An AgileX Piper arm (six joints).
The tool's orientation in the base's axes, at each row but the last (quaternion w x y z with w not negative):
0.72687 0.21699 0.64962 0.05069
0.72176 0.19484 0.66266 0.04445
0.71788 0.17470 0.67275 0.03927
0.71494 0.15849 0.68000 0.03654
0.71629 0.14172 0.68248 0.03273
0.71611 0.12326 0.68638 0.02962
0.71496 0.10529 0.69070 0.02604
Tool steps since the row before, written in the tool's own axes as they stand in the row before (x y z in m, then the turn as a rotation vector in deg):
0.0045 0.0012 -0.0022 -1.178 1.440 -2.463
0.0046 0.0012 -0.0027 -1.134 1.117 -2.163
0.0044 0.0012 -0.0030 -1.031 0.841 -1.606
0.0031 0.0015 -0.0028 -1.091 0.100 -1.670
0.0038 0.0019 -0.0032 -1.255 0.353 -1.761
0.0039 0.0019 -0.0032 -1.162 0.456 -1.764
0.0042 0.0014 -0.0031 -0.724 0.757 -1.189
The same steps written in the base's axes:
-0.0012 0.0032 -0.0038 -2.258 1.493 1.483
-0.0019 0.0032 -0.0040 -2.023 1.143 1.346
-0.0023 0.0030 -0.0039 -1.518 0.805 1.183
-0.0023 0.0027 -0.0026 -1.706 0.098 1.034
-0.0026 0.0032 -0.0033 -1.770 0.315 1.253
-0.0027 0.0031 -0.0035 -1.754 0.435 1.185
-0.0027 0.0025 -0.0039 -1.131 0.743 0.824

